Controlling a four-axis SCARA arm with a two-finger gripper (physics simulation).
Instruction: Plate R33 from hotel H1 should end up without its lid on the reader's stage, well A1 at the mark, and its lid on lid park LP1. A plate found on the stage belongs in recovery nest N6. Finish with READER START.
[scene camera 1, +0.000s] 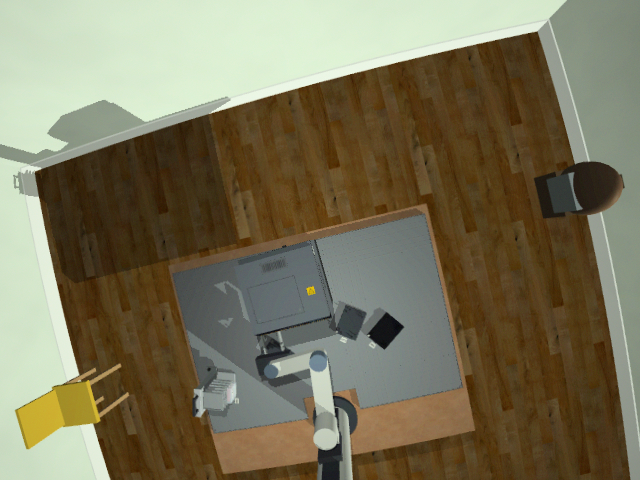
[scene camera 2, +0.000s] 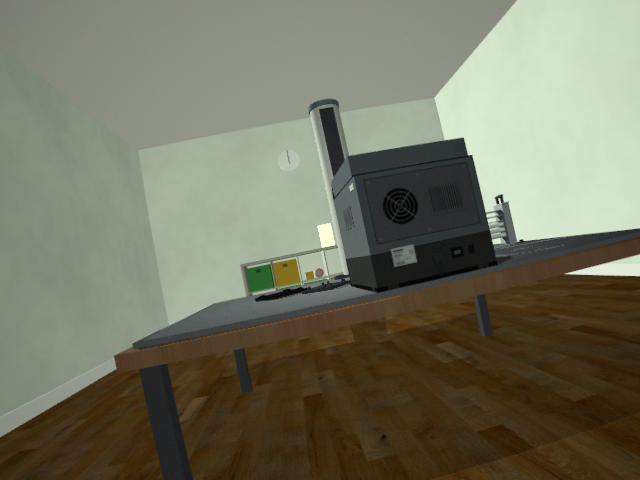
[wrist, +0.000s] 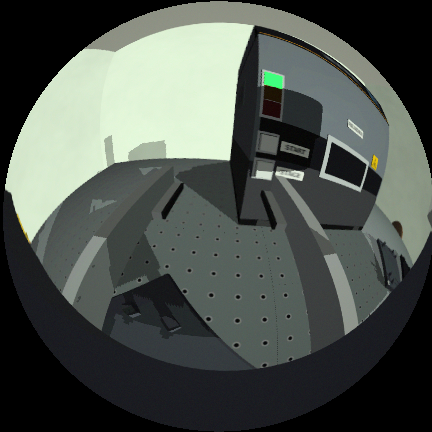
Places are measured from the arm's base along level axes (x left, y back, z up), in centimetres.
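Where they show: gripper, between the fingertips: (wrist: 222, 178); arm's base, origin of its link: (scene camera 1: 335, 416).
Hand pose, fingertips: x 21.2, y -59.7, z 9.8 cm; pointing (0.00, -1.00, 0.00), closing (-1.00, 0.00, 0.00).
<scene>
Each offset is from my fingertips to the top centre of the thing. "pt": to the spot under its first point. Level surfaces: height alone.
The grey reader {dx -18.2, dy -22.2, dz +26.4 cm} (scene camera 1: 279, 304) (scene camera 2: 421, 201) (wrist: 305, 75) has a lit green lamp {dx -4.4, dy -4.8, dz +12.3 cm} (wrist: 273, 80), a START button {dx -4.4, dy -4.7, dz +4.1 cm} (wrist: 268, 142) and a STAGE button {dx -4.4, dy -4.7, dz +0.9 cm} (wrist: 263, 169) on its front. No stage shows outside it. My gripper (scene camera 1: 269, 338) (wrist: 222, 178) is shut at its narrow setting, a gap between its fingertips, with nothing held. It is in front of the reader's button side; the right fingertip appears just below the STAGE button in the wrist view. A hotel (scene camera 1: 219, 392) (scene camera 2: 509, 222) with pale shelves stands at the left; plate R33 cannot be made out.
A dark fixture (scene camera 1: 263, 365) (wrist: 145, 327) lies under the wrist. A dark grey pad {pt dx -42.5, dy +7.1, dz -7.5 cm} (scene camera 1: 351, 321) (wrist: 387, 262) and a black pad {pt dx -59.6, dy +15.9, dz -7.3 cm} (scene camera 1: 386, 330) stand right of the reader, their labels unreadable. The arm's column (scene camera 2: 325, 155) rises at the bench {dz -9.8 cm} (scene camera 1: 413, 408) edge.
</scene>
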